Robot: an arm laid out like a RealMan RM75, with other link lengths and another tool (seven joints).
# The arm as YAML. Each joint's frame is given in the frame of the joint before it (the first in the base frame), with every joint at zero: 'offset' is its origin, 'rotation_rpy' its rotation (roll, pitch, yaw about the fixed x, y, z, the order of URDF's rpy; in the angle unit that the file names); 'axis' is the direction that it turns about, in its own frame. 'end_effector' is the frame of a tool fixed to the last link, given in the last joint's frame.
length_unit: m
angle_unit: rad
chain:
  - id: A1
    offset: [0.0, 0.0, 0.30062]
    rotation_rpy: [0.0, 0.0, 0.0]
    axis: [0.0, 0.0, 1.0]
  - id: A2
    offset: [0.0, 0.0, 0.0]
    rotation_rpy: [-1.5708, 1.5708, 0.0]
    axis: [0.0, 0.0, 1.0]
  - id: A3
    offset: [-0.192, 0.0, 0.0]
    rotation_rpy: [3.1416, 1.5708, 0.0]
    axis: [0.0, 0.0, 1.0]
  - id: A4
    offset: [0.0, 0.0, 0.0]
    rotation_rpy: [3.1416, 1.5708, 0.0]
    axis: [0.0, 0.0, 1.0]
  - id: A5
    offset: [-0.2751, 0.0, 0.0]
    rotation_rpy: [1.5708, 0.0, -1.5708]
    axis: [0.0, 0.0, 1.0]
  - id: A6
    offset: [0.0, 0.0, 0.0]
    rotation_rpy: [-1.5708, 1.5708, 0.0]
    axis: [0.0, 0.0, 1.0]
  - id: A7
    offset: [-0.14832, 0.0, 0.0]
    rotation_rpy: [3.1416, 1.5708, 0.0]
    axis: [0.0, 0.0, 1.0]
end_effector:
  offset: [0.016, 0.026, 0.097]
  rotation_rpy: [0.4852, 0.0, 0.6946]
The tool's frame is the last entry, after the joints.
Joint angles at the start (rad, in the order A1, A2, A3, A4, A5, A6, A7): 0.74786, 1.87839, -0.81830, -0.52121, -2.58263, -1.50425, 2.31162
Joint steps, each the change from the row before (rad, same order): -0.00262, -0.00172, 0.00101, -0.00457, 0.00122, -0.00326, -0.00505; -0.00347, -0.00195, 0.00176, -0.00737, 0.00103, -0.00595, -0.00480; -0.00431, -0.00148, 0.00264, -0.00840, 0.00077, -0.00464, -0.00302; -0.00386, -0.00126, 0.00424, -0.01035, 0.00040, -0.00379, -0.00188; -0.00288, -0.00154, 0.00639, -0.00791, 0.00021, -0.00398, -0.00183; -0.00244, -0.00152, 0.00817, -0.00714, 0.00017, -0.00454, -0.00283; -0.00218, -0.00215, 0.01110, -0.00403, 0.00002, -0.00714, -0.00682; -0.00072, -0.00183, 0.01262, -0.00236, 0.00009, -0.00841, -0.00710; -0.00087, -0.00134, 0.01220, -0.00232, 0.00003, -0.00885, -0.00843; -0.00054, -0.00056, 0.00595, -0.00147, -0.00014, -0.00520, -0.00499; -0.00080, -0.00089, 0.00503, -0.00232, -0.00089, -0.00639, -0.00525; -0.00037, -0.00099, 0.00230, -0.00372, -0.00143, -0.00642, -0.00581; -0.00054, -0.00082, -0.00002, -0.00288, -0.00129, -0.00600, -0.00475; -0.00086, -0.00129, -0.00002, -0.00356, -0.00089, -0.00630, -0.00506; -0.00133, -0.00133, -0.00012, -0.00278, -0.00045, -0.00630, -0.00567; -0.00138, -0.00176, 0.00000, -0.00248, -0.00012, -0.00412, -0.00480
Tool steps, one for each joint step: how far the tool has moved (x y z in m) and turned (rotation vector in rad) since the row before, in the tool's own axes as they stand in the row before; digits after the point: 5 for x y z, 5 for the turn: 0.00058, -0.00123, -0.00114, 0.00206, -0.00277, -0.00319; 0.00057, -0.00155, -0.00179, 0.00203, -0.00307, -0.00308; 0.00074, -0.00178, -0.00169, 0.00392, -0.00218, -0.00087; 0.00027, -0.00271, -0.00176, 0.00691, -0.00259, -0.00023; 0.00009, -0.00239, -0.00166, 0.00598, -0.00336, 0.00184; -0.00013, -0.00229, -0.00167, 0.00562, -0.00476, 0.00240; 0.00003, -0.00141, -0.00186, 0.00228, -0.00749, 0.00259; -0.00067, -0.00093, -0.00175, 0.00040, -0.00933, 0.00336; -0.00069, -0.00058, -0.00167, -0.00059, -0.01000, 0.00202; -0.00034, -0.00016, -0.00093, -0.00096, -0.00534, 0.00012; -0.00005, -0.00018, -0.00126, -0.00170, -0.00438, -0.00139; -0.00004, -0.00052, -0.00137, -0.00170, -0.00328, -0.00536; 0.00021, 0.00001, -0.00119, -0.00317, -0.00167, -0.00554; 0.00027, -0.00029, -0.00141, -0.00249, -0.00185, -0.00579; 0.00046, 0.00004, -0.00135, -0.00316, -0.00213, -0.00539; 0.00062, -0.00048, -0.00118, -0.00081, -0.00139, -0.00446
